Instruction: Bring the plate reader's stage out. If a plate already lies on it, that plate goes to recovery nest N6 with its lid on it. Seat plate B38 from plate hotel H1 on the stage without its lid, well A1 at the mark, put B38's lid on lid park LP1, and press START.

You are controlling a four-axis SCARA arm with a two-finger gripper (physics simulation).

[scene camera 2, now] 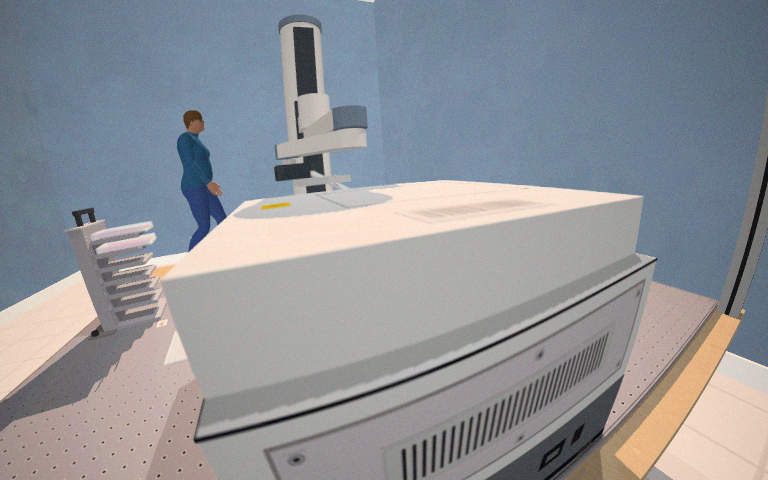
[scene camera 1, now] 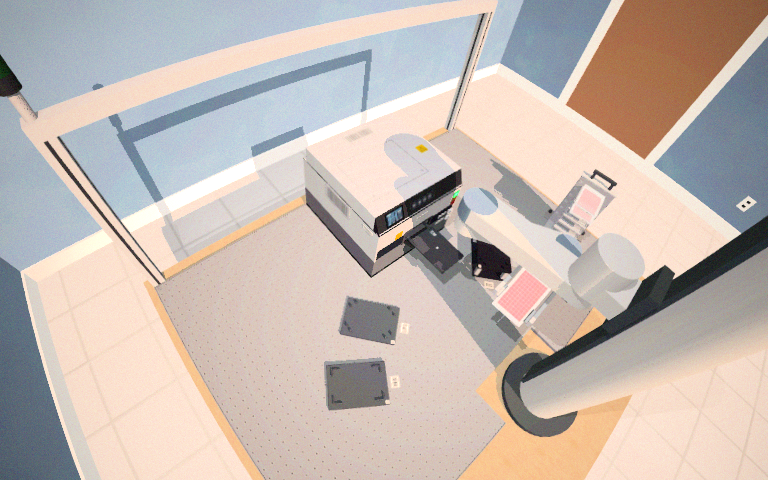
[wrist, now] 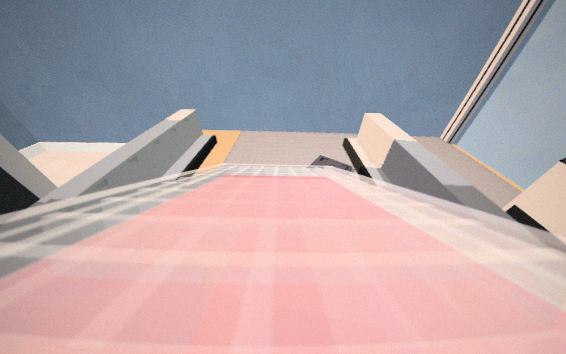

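Seen in the pictures: gripper, fingertip midpoint: [scene camera 2: 345, 177] [scene camera 1: 511, 307] [wrist: 279, 127]; arm's base, origin of the base link: [scene camera 1: 539, 393].
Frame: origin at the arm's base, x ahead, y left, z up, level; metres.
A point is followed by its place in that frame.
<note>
The plate reader [scene camera 1: 345, 164] {x 0.846, y 0.089, z 0.297 m} [scene camera 2: 396, 300] {x 0.971, y -0.115, z 0.269 m} has its dark stage [scene camera 1: 444, 255] {x 0.494, y -0.025, z 0.141 m} out at the front; no plate shows on it. My gripper [scene camera 1: 522, 296] [wrist: 279, 127] {x 0.250, y 0.064, z 0.304 m} is shut on a pink microplate [scene camera 1: 518, 300] {x 0.250, y 0.027, z 0.297 m} [wrist: 280, 225], level and raised, to the near right of the stage. Its name and whether it wears a lid cannot be read. The plate hotel [scene camera 2: 90, 277] {x 0.375, y -0.624, z 0.159 m} holds plates in its upper two levels; a pink plate [scene camera 1: 587, 202] {x 0.295, y -0.528, z 0.254 m} shows on top. A green light or button [scene camera 1: 455, 194] {x 0.612, y -0.179, z 0.213 m} is on the reader's front. Nest labels are too small to read.
A black nest [scene camera 1: 491, 260] {x 0.398, y -0.192, z 0.072 m} is between stage and held plate. Two dark grey nests [scene camera 1: 370, 319] {x 0.507, y 0.245, z 0.023 m} [scene camera 1: 355, 384] {x 0.386, y 0.401, z 0.025 m} lie on the perforated deck [scene camera 1: 254, 316] {x 0.727, y 0.512, z 0.013 m}. The arm's column [scene camera 1: 640, 350] {x 0.033, y 0.067, z 0.490 m} [scene camera 2: 287, 73] {x 0.042, y -0.062, z 0.694 m} stands at the near right. A person [scene camera 2: 195, 161] stands behind the hotel.
</note>
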